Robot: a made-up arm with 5 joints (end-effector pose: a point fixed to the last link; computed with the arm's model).
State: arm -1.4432 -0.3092 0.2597 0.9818 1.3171
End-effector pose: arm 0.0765 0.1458 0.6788 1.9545 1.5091 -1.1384
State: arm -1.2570 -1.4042 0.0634 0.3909 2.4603
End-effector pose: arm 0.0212 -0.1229 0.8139 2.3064 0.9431 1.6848
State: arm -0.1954 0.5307 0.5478 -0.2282 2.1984
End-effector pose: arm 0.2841 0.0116 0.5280 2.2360 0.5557 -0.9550
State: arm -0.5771 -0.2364 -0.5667 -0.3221 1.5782
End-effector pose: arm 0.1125 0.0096 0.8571 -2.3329 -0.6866 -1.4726
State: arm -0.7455 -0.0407 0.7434 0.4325 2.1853
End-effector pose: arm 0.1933 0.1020 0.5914 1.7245 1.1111 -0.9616
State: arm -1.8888 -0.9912 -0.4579 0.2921 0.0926
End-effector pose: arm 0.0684 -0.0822 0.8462 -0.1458 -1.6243 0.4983
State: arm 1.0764 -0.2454 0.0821 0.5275 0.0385
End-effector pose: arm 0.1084 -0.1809 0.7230 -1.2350 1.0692 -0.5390
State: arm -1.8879 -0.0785 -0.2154 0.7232 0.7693
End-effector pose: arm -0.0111 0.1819 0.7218 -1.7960 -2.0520 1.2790
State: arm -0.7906 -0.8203 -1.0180 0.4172 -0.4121
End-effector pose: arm -0.0405 -0.0980 0.8442 -0.3815 -1.4651 -0.1883
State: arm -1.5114 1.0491 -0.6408 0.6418 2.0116
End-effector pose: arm 0.0743 0.2710 0.5023 1.3199 1.6122 -0.5537
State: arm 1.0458 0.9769 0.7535 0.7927 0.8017
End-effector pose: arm 0.0616 -0.1041 0.4248 -0.1568 1.0709 1.6830
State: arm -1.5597 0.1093 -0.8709 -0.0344 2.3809
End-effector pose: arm 0.0577 0.1329 0.8326 2.2189 1.5229 1.5903
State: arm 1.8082 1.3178 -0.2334 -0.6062 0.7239
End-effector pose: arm -0.0513 -0.2747 0.4393 -1.1831 1.8986 -0.4524
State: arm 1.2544 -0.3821 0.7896 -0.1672 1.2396
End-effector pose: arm 0.0655 -0.1908 0.6883 -2.1816 1.6495 -0.0009
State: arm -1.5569 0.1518 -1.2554 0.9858 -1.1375
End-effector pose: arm 0.0389 0.1479 0.7934 -0.2501 -0.4263 1.5031
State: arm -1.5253 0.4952 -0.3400 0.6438 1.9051
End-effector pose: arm 0.0697 0.2569 0.6142 1.5661 1.7254 -0.4386
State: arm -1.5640 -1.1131 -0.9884 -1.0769 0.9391
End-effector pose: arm 0.0517 -0.2526 0.7114 0.5221 -0.4697 -1.5315
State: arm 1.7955 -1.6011 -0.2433 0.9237 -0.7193
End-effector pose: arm 0.0603 0.1386 0.7659 -1.4067 0.0954 -1.9348
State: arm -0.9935 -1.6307 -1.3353 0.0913 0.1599
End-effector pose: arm -0.1233 -0.2764 0.6057 0.5406 -1.5262 -1.5487
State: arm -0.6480 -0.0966 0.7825 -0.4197 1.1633
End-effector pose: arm 0.2154 0.0970 0.6508 -2.6700 -0.8152 0.5378
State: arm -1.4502 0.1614 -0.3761 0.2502 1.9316
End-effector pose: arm 0.0854 0.2163 0.7401 2.1138 1.8854 0.3050
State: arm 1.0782 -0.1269 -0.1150 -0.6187 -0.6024
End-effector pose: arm 0.1002 -0.1545 0.8101 -1.2860 -0.2319 -1.3488
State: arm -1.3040 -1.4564 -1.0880 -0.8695 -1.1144
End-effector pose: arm -0.0381 -0.2873 0.6163 1.8795 -2.3062 -0.7961
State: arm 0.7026 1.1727 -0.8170 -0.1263 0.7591
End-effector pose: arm 0.2519 -0.2250 0.5410 -2.1243 0.9000 -0.0915
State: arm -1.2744 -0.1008 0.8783 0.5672 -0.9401
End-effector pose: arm 0.0854 0.1441 0.5762 -1.3336 0.8079 1.4565
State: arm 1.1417 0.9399 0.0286 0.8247 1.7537
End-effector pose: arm 0.0968 -0.2156 0.4432 -1.4393 0.7070 1.7565
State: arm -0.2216 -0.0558 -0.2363 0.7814 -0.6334
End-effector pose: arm 0.2303 0.0248 0.7185 -0.9685 0.3505 0.4309
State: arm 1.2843 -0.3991 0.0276 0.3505 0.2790
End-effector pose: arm 0.0607 -0.1629 0.7721 -1.5714 1.1560 -0.8970
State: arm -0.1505 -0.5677 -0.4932 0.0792 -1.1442
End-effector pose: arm 0.0532 -0.0145 0.8652 -0.3172 -0.9912 -0.0727
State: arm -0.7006 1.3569 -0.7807 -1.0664 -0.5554
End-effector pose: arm 0.2508 0.1622 0.5506 -0.7836 -0.7641 0.3812
